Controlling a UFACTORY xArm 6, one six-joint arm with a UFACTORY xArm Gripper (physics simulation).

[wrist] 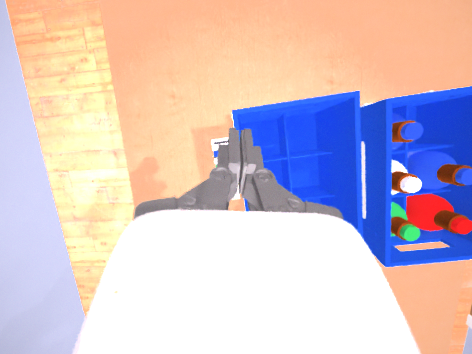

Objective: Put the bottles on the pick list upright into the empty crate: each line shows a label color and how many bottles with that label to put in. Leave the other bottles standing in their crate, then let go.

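Places are measured from the arm's base along level axes (x back, y up, z left), in millimetres.
Pixels of known places: gripper, fingertip midpoint: point(238, 144).
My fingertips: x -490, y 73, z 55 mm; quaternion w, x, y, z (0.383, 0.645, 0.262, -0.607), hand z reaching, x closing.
For each thing: its top centre in the pictures, then the offset to it from my fingertips. "spot": a spot on its surface instead. Level surfaces: height alone.
- empty blue crate at a spot on its surface: point(358, 130) spot: dx -5, dy -150, dz -173 mm
- white pick list at a spot on its surface: point(219, 142) spot: dx -3, dy -324, dz +63 mm
- second blue crate at its top centre: point(449, 182) dx +83, dy -150, dz -312 mm
- white cap at its top centre: point(413, 185) dx +88, dy -163, dz -270 mm
- green cap at its top centre: point(412, 234) dx +174, dy -163, dz -276 mm
- red cap at a spot on its surface: point(460, 225) spot: dx +162, dy -163, dz -353 mm
- orange-brown table top at its surface level: dy -325 mm
My gripper point(238, 144) is shut and empty, above the left edge of the empty blue crate point(358, 130). The crate has thin dividers, and its lower left part is hidden by the gripper and arm. The white pick list point(219, 142) lies left of the crate; a blue mark shows, but most is hidden behind the fingers. In the second blue crate point(375, 200), at the right, stand bottles with a blue cap point(412, 131), another blue cap point(465, 176), a white cap point(411, 184), a green cap point(410, 232) and a red cap point(460, 225).
The two crates stand side by side with a narrow gap between them. The bottle crate runs out of view at the right. The orange-brown table top point(165, 60) lies around them, with a light wooden strip point(65, 125) along the left.
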